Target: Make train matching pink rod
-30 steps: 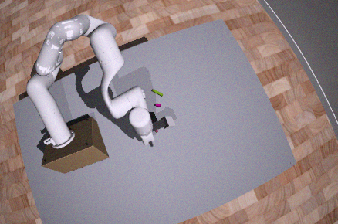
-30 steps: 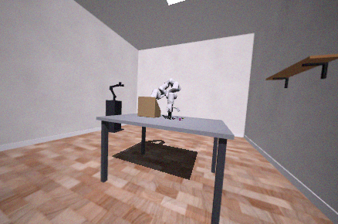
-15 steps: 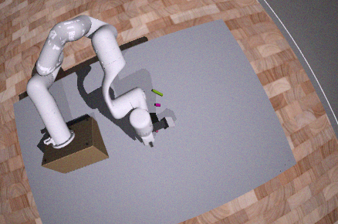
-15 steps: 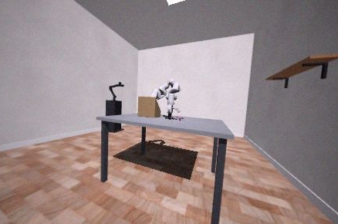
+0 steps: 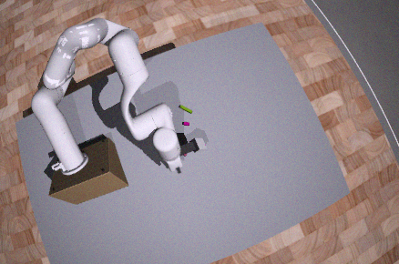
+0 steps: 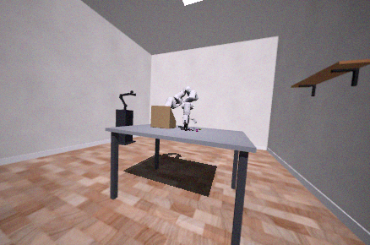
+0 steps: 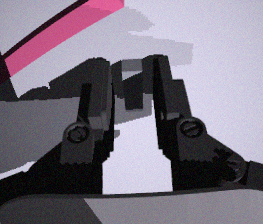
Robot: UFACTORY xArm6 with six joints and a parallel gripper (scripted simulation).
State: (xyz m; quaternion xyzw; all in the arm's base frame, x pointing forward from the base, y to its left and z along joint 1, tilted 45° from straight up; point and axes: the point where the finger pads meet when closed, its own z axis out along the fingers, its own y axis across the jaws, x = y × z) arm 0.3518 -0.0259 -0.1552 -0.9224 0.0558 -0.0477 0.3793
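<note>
My hand is 20 mm above the grey rod. The rest, counted from my hand: lime rod: 160 mm to the left, 140 mm ahead, 20 mm below; pink rod: 40 mm to the left, 30 mm ahead, 20 mm below.
</note>
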